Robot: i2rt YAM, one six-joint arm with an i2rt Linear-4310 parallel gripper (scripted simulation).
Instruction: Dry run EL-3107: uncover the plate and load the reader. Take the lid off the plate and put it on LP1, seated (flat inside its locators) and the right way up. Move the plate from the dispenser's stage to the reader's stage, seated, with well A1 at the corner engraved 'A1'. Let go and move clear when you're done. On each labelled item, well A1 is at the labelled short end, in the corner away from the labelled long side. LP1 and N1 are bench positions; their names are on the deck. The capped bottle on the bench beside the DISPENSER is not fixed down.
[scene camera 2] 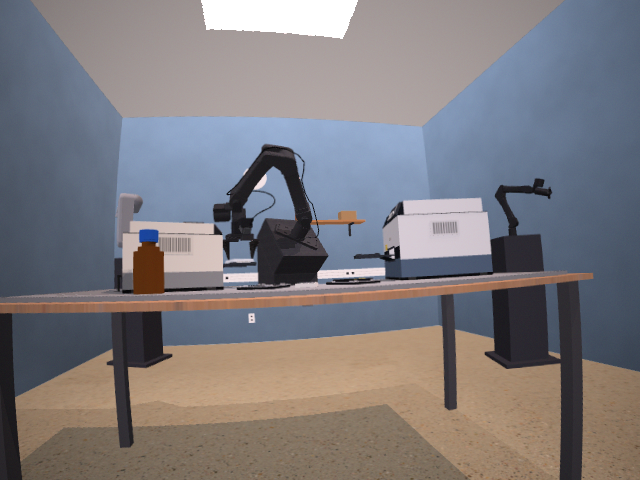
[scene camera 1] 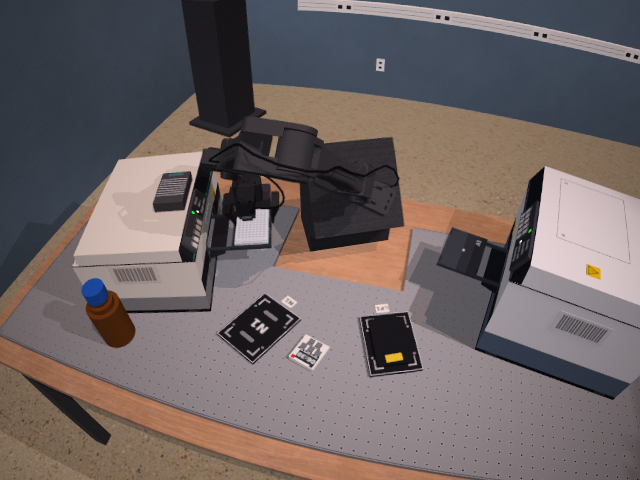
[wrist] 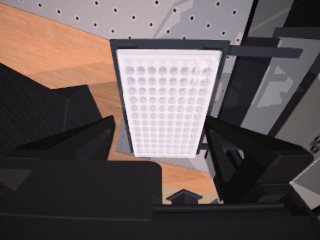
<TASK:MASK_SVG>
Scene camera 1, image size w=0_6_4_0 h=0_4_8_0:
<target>lid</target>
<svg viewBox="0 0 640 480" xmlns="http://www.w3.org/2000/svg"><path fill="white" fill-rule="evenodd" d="M404 316L368 320L377 368L415 363Z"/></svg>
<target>brown capped bottle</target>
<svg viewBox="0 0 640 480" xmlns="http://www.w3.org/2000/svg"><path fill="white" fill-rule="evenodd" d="M88 280L81 289L84 298L88 302L86 304L88 317L108 346L113 348L126 346L134 338L136 330L118 295L113 291L107 290L101 279L93 278Z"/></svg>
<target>timer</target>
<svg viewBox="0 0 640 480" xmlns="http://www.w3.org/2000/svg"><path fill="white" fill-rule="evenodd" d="M305 335L289 355L289 359L314 372L330 350L330 347Z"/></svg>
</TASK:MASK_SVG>
